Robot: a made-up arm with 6 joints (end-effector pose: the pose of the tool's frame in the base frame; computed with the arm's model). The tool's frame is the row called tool. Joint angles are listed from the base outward.
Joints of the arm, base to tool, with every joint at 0 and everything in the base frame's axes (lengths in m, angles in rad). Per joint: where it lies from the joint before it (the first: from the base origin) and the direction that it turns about. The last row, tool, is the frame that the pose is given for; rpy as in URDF.
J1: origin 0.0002 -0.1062 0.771 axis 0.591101 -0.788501 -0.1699
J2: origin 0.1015 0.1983 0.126 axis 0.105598 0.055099 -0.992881
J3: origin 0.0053 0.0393 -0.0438 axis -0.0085 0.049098 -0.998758
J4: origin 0.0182 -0.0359 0.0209 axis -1 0 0
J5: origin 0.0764 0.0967 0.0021 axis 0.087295 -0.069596 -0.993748
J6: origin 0.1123 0.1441 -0.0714 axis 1 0 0
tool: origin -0.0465 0 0.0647 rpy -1.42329 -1.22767 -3.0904
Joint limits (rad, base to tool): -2.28..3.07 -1..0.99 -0.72..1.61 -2.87..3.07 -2.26..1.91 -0.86..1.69
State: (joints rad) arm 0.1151 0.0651 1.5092 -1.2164 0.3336 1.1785
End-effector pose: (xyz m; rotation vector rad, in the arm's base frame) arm 0.1536 -0.0804 1.0113 0.8743 2.2131 0.3726
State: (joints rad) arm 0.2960 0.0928 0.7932 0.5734 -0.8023 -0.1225
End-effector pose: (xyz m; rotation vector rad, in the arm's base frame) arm 0.2659 0.1992 0.8374 1.0871 -0.8748 1.4297
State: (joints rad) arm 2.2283 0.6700 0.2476 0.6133 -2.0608 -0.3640
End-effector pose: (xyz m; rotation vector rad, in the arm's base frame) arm -0.2371 -0.0801 0.9910 0.1499 1.4312 -2.3372
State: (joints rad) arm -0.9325 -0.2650 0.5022 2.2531 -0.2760 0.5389
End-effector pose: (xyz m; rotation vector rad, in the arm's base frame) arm 0.0926 -0.1271 0.6130 0.3220 1.4471 1.2918
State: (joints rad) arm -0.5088 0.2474 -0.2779 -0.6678 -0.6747 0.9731
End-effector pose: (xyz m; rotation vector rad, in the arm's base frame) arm 0.2042 0.3288 0.7663 -2.5744 1.7584 -0.1924
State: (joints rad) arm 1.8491 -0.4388 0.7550 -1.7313 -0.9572 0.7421
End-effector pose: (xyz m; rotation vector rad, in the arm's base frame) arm -0.3376 -0.2264 0.9211 0.3386 0.2792 -0.2827
